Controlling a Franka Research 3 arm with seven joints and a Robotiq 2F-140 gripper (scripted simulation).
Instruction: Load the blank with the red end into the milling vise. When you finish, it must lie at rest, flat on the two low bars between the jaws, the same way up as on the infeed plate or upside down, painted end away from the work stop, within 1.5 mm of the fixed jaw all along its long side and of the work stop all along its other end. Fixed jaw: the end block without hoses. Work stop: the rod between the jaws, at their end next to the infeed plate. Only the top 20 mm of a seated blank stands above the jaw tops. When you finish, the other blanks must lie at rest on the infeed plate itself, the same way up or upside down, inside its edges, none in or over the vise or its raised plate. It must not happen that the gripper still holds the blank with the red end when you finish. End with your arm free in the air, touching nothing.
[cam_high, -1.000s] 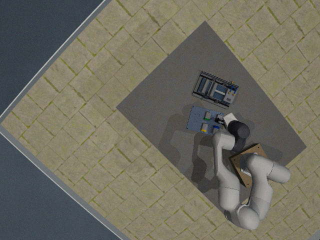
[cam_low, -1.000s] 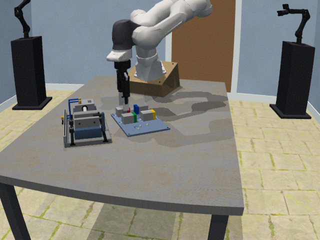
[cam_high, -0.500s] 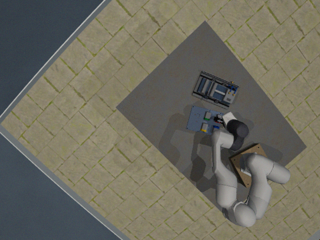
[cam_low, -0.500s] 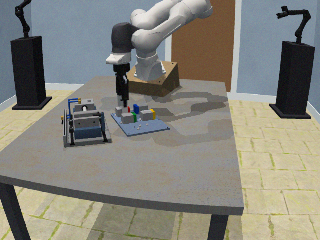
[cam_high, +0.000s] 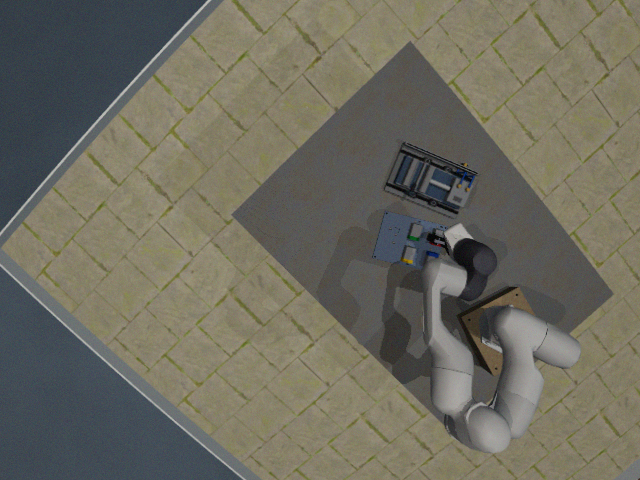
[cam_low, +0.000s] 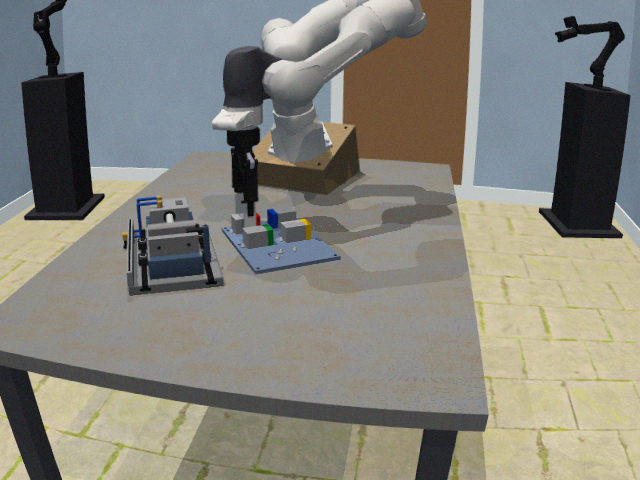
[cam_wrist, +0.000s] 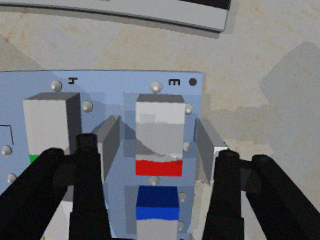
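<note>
Now: hand 3 cm above the red-ended blank. From my hand the other things lie so: blue blank (4 cm behind, 8 cm to the left, 3 cm below); green blank (8 cm ahead, 4 cm to the left, 3 cm below); blue infeed plate (6 cm ahead, 8 cm to the left, 5 cm below).
</note>
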